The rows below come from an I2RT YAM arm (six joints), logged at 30 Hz.
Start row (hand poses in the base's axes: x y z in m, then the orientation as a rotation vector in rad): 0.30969, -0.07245, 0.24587, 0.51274, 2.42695, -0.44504
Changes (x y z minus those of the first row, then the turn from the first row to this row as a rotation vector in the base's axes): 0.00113, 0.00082, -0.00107, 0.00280, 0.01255, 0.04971; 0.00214, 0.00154, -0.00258, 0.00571, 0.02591, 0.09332; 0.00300, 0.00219, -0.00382, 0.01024, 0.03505, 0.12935; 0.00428, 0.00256, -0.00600, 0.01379, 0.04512, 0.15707; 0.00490, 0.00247, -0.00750, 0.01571, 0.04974, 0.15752; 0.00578, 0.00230, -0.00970, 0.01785, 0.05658, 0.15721; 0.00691, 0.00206, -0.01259, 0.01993, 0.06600, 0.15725; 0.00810, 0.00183, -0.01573, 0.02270, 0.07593, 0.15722; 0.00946, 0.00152, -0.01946, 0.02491, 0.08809, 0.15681; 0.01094, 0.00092, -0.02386, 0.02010, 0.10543, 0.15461; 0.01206, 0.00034, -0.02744, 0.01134, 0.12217, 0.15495; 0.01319, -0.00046, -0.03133, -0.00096, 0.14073, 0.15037
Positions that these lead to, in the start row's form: 0.31082, -0.07163, 0.24480, 0.45103, 2.44696, -0.42501; 0.31183, -0.07091, 0.24329, 0.39646, 2.46581, -0.40748; 0.31269, -0.07026, 0.24205, 0.35229, 2.47952, -0.38963; 0.31397, -0.06989, 0.23987, 0.31773, 2.49250, -0.37674; 0.31459, -0.06998, 0.23837, 0.31725, 2.49758, -0.37580; 0.31547, -0.07015, 0.23617, 0.31747, 2.50480, -0.37568; 0.31660, -0.07039, 0.23328, 0.31682, 2.51448, -0.37635; 0.31779, -0.07062, 0.23014, 0.31645, 2.52488, -0.37638; 0.31915, -0.07093, 0.22641, 0.31595, 2.53719, -0.37801; 0.32063, -0.07153, 0.22201, 0.31386, 2.55192, -0.39075; 0.32175, -0.07211, 0.21843, 0.30692, 2.56485, -0.40704; 0.32288, -0.07291, 0.21454, 0.30433, 2.57781, -0.43058
